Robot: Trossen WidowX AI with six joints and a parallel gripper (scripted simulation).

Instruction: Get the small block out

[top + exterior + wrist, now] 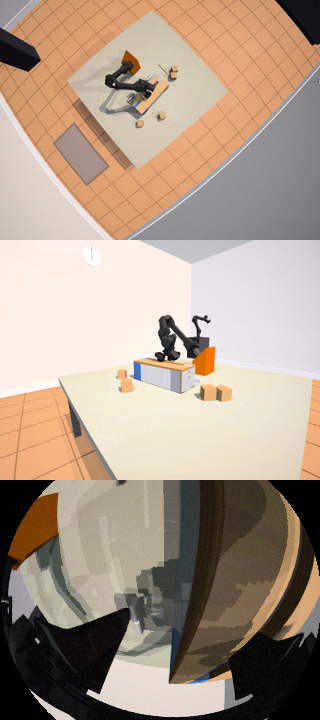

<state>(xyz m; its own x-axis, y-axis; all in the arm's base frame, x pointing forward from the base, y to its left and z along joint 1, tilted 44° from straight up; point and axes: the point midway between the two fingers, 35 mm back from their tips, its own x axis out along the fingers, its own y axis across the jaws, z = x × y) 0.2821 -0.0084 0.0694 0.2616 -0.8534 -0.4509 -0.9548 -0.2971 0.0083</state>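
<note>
Now: gripper tip 6 cm short of the tan block and 1 cm to the left of it. The rest, counted from my gripper tip: long box 2 cm ahead, 6 cm to the left, 3 cm below; thin stick 10 cm behind, 34 cm to the left, 8 cm below.
</note>
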